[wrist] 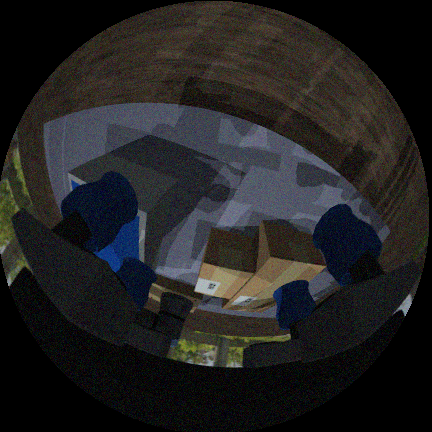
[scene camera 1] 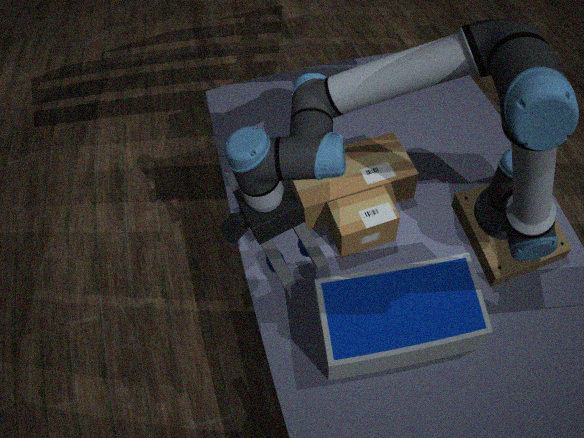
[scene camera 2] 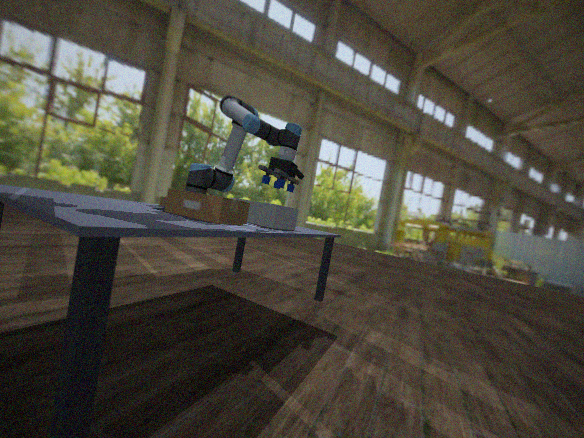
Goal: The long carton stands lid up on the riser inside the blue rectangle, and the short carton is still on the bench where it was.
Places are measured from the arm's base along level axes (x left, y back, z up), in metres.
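Where they show: hand, its tool point: [wrist: 221, 260] [scene camera 2: 278, 187]; arm's base, origin of its link: [wrist: 176, 299] [scene camera 1: 499, 214].
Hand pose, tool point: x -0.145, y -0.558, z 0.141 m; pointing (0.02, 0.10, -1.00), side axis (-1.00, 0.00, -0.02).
Things, the pixels of their top centre, and the offset from my tool point. Level surfaces: height alone.
- long carton, centre of its top: [scene camera 1: 352, 166] [wrist: 264, 295] [scene camera 2: 207, 195] dy +0.261, dx -0.140, dz -0.091 m
- short carton, centre of its top: [wrist: 218, 284] [scene camera 1: 363, 209] dy +0.218, dx -0.013, dz -0.091 m
- blue rectangle, centre of its top: [scene camera 1: 405, 307] [wrist: 109, 252] dy +0.169, dx +0.253, dz -0.073 m
- pale riser, centre of its top: [scene camera 1: 405, 307] [wrist: 109, 252] [scene camera 2: 263, 203] dy +0.169, dx +0.253, dz -0.073 m
- bench, height of its surface: dz -0.193 m
The long carton [scene camera 1: 401, 162] [scene camera 2: 210, 210] [wrist: 286, 271] lies on the bench, its barcode label on top. The short carton [scene camera 1: 350, 210] [wrist: 229, 278] stands close beside it on the bench, also with a label on top; it does not show in scene camera 2. The blue rectangle [scene camera 1: 405, 305] [wrist: 129, 242] covers the top of the pale riser [scene camera 1: 410, 356] [scene camera 2: 272, 216], and no carton stands on it. My suction gripper [scene camera 1: 289, 254] [scene camera 2: 279, 183] is open and carries nothing. It hangs in the air above the bench, toward its left edge in scene camera 1.
The bench [scene camera 1: 400, 407] [scene camera 2: 125, 220] [wrist: 277, 192] carries the cartons, the riser and the arm's wooden base plate [scene camera 1: 484, 250]. The base plate is right of the cartons in scene camera 1. The arm reaches over the far part of the bench, and its wrist partly covers the long carton there.
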